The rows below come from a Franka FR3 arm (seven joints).
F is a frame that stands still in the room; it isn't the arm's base.
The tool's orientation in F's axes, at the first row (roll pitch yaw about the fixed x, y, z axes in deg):
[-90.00, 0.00, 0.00]
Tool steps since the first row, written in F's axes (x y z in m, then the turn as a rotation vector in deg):
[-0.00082, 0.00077, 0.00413, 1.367, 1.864, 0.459]
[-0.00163, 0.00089, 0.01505, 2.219, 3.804, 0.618]
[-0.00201, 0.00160, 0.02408, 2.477, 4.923, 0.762]
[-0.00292, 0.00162, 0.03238, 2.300, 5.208, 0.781]
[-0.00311, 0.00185, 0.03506, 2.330, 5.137, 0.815]
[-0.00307, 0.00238, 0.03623, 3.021, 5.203, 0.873]
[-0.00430, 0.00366, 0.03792, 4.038, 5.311, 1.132]
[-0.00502, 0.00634, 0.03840, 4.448, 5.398, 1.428]
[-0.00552, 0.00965, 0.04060, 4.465, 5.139, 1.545]
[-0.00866, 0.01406, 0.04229, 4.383, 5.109, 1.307]
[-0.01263, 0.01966, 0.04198, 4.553, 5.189, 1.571]
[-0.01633, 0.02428, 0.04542, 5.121, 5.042, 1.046]
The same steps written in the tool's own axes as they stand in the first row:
[-0.00082, -0.00413, 0.00077, 1.367, -0.459, 1.864]
[-0.00163, -0.01505, 0.00089, 2.219, -0.618, 3.804]
[-0.00201, -0.02408, 0.00160, 2.477, -0.762, 4.923]
[-0.00292, -0.03238, 0.00162, 2.300, -0.781, 5.208]
[-0.00311, -0.03506, 0.00185, 2.330, -0.815, 5.137]
[-0.00307, -0.03623, 0.00238, 3.021, -0.873, 5.203]
[-0.00430, -0.03792, 0.00366, 4.038, -1.132, 5.311]
[-0.00502, -0.03840, 0.00634, 4.448, -1.428, 5.398]
[-0.00552, -0.04060, 0.00965, 4.465, -1.545, 5.139]
[-0.00866, -0.04229, 0.01406, 4.383, -1.307, 5.109]
[-0.01263, -0.04198, 0.01966, 4.553, -1.571, 5.189]
[-0.01633, -0.04542, 0.02428, 5.121, -1.046, 5.042]

